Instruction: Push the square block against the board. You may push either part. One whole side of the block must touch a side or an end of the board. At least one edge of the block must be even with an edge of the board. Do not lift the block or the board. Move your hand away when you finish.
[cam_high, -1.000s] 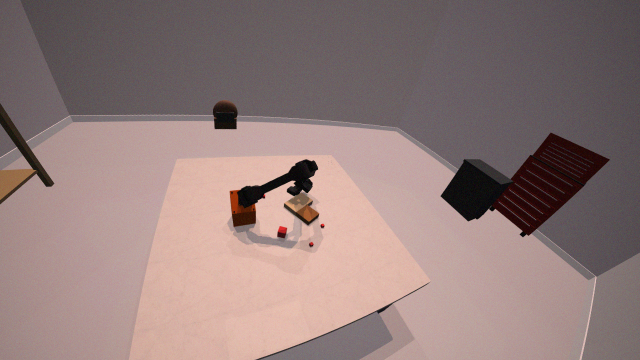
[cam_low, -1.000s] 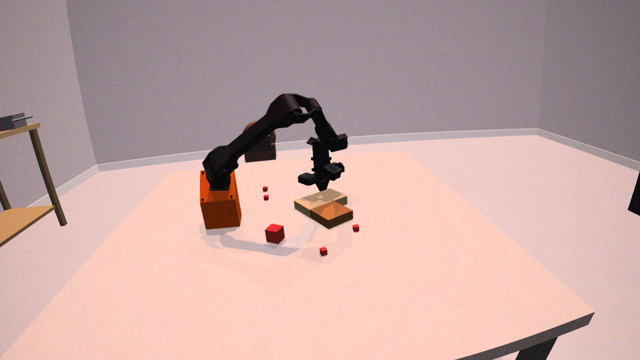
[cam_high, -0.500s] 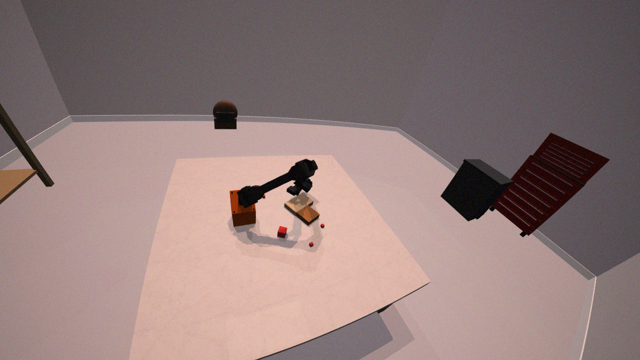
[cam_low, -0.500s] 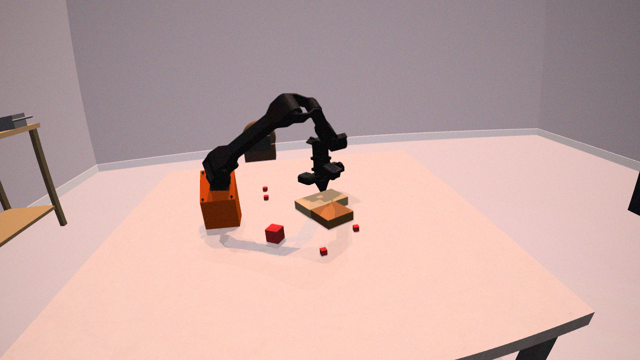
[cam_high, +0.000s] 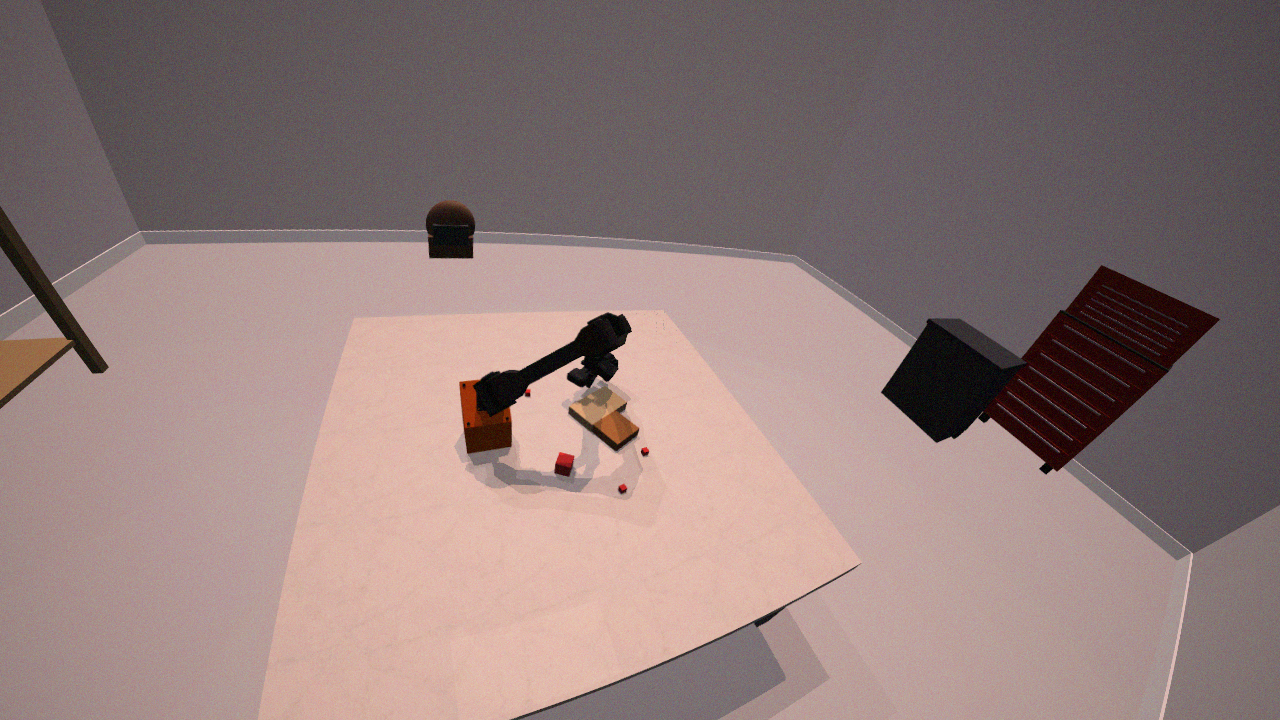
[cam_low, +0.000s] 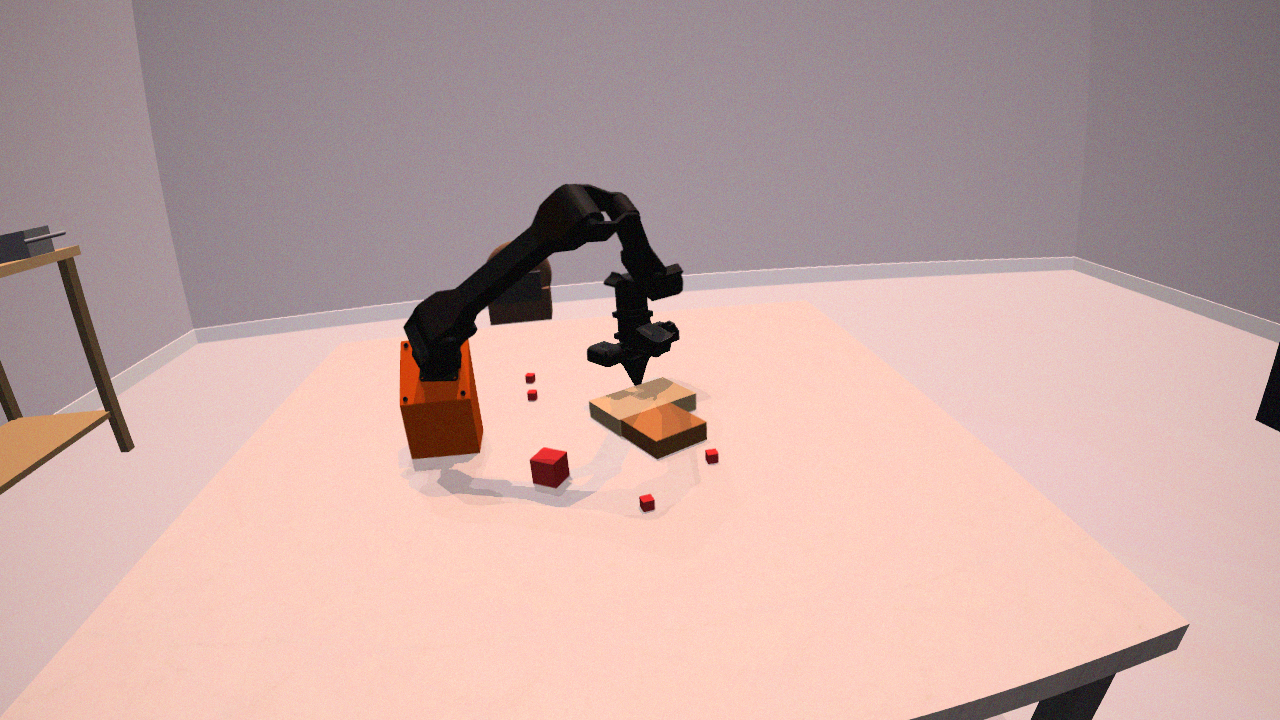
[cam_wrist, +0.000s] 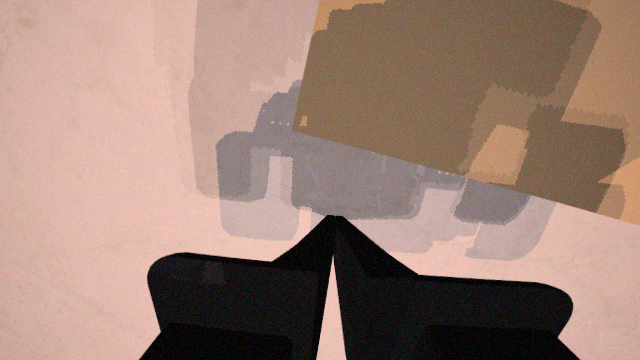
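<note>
The tan board lies 11 cm to the right of my gripper tip and 1 cm above it. Also, from my gripper tip: red cube: 15 cm behind, 30 cm to the right, 1 cm above; brown square block: 3 cm ahead, 20 cm to the right, 1 cm above.
</note>
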